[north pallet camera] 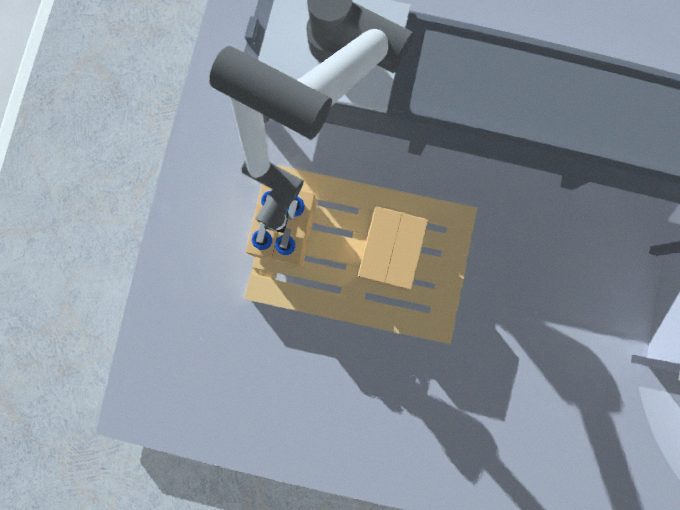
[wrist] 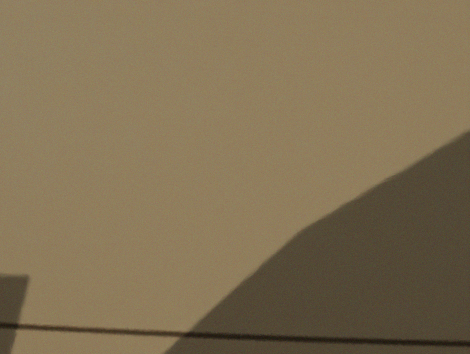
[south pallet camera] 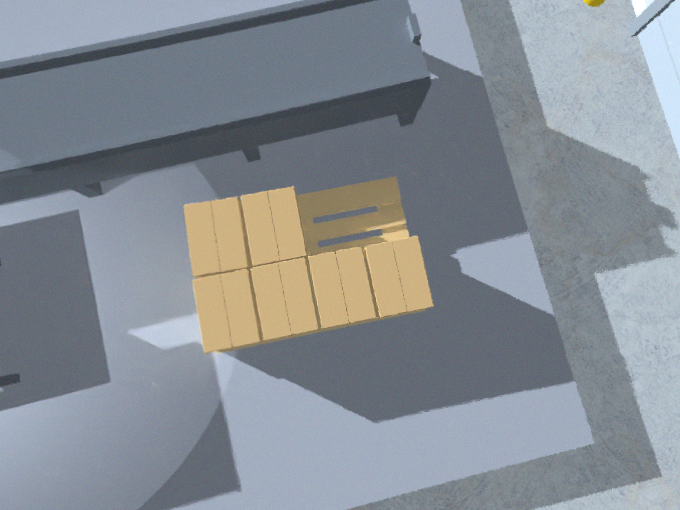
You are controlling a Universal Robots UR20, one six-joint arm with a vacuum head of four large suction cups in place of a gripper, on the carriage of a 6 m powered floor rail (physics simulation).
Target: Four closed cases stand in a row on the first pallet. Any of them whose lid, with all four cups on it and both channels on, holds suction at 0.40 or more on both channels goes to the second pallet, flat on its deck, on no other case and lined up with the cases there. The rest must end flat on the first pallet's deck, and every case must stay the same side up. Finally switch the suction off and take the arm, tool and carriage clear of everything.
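Places are measured from the arm's base along level axes (x back, y right, z up), in centimetres.
Pixels of known places: end effector, tool point: [wrist: 235,252].
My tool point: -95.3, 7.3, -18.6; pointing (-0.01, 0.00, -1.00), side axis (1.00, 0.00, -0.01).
Observation:
Behind a point stands the place of what it marks, as x, y, z.
My suction gripper [north pallet camera: 277,221] @[-95.3, 7.3, -18.6], four blue-rimmed cups, is on the lid of a closed cardboard case [north pallet camera: 300,227] @[-94.8, -4.3, -16.4] [wrist: 200,125] @[-95.9, 12.3, -16.4] at the left end of the first pallet [north pallet camera: 439,318] @[-125.2, -89.8, -42.7]. In the wrist view the lid fills the frame, close up, with its dark seam low down; no cups show there. I see no gap under the case, and whether suction is on does not show. Another closed case [north pallet camera: 378,247] @[-96.0, -46.2, -17.8] lies flat right of the pallet's middle, apart from it. In the south pallet view, the second pallet [south pallet camera: 351,198] @[-70.6, -593.6, -42.6] carries closed cases in two lined-up rows, one case [south pallet camera: 272,225] @[-80.7, -547.1, -17.9] ending the shorter back row.
The back right part of the second pallet's deck is bare, beside the back row and behind the front row's right-end case [south pallet camera: 399,277] @[-123.2, -605.0, -17.9]. The floor rail [north pallet camera: 521,93] [south pallet camera: 219,87] runs behind both pallets. The arm's elbow [north pallet camera: 271,91] @[-67.9, 1.2, 88.9] hangs between rail and first pallet.

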